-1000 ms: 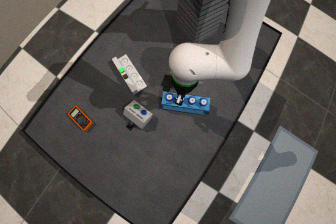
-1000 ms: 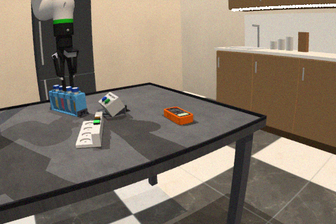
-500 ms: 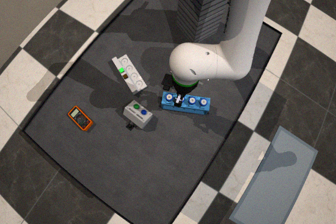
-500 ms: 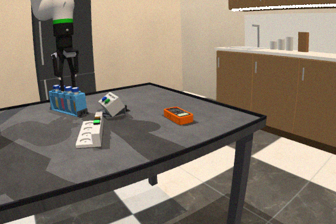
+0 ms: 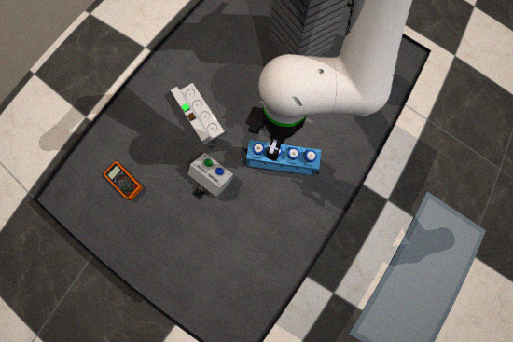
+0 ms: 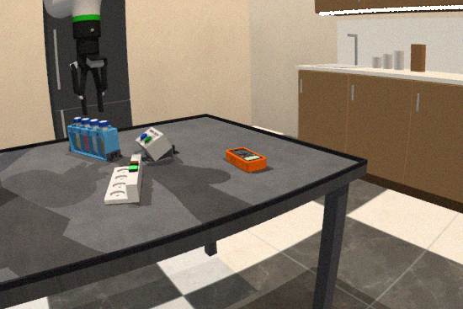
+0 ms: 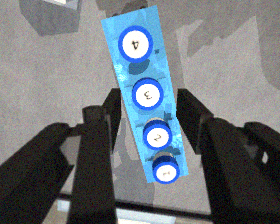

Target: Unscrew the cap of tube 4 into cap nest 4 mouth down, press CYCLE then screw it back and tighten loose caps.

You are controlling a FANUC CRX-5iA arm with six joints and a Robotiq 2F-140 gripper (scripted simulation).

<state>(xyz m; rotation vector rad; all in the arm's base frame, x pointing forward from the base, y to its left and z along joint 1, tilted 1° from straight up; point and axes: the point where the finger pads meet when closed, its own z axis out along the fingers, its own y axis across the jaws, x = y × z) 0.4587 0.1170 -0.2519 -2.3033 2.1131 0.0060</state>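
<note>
My hand is 17 cm to the left of the green key, 12 cm short of it and 11 cm above it. Round my hand: grey key housing (15 cm to the right, 14 cm ahead, 12 cm below); then blue key (13 cm to the right, 12 cm ahead, 11 cm below); then cap 2 (6 cm below, 5 cm to the left, 2 cm behind).
</note>
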